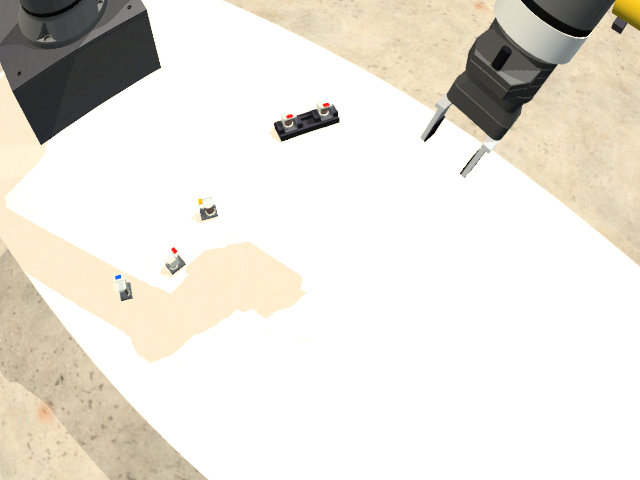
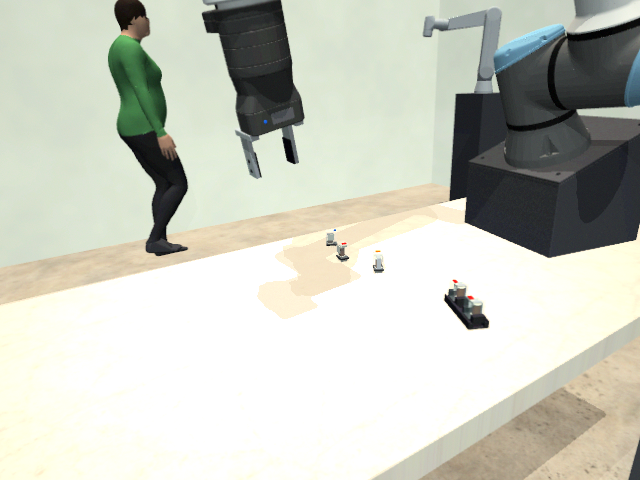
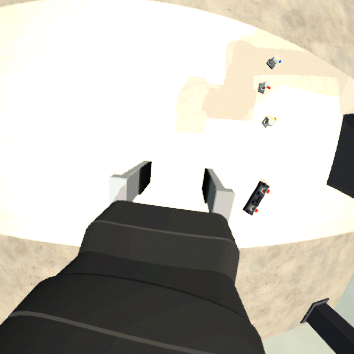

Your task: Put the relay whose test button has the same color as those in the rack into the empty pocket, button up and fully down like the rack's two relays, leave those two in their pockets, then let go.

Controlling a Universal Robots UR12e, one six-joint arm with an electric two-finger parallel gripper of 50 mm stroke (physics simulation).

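Frame: origin at the arm's base, x ahead, y left, z up, level; millimetres.
Seen in the pictures: gripper, fingertip midpoint: (image 1: 446, 153) (image 2: 274, 168) (image 3: 176, 174); arm's base, link origin: (image 1: 62, 9) (image 2: 546, 149).
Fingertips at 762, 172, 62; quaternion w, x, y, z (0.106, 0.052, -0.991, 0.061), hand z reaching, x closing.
Offsets run from my fingertips to a thing's top centre, as dx, dy, dz. Level surfaces: height alone.
A black rack {-308, +59, -253} (image 1: 310, 125) (image 2: 460, 314) (image 3: 256, 198) holds two relays with red buttons, one in each end pocket; the middle pocket is empty. A loose relay with a red button {-243, -264, -232} (image 1: 174, 262) (image 2: 342, 251) (image 3: 263, 87) stands upright on the table, between the relay with a blue button {-263, -355, -232} (image 1: 123, 289) (image 2: 330, 238) (image 3: 272, 62) and the relay with an orange button {-278, -170, -232} (image 1: 208, 209) (image 2: 378, 260) (image 3: 268, 121). My gripper (image 1: 444, 157) (image 2: 275, 169) (image 3: 176, 174) is open and empty, high above the table and away from the rack and the loose relays.
The white table {dz -276} (image 1: 413, 310) (image 2: 206, 361) (image 3: 75, 100) carries the rack and relays. The arm's dark base block (image 1: 98, 87) (image 2: 516, 206) (image 3: 342, 155) stands at one side. A person in green (image 2: 139, 93) and another grey arm (image 2: 488, 46) are in the background.
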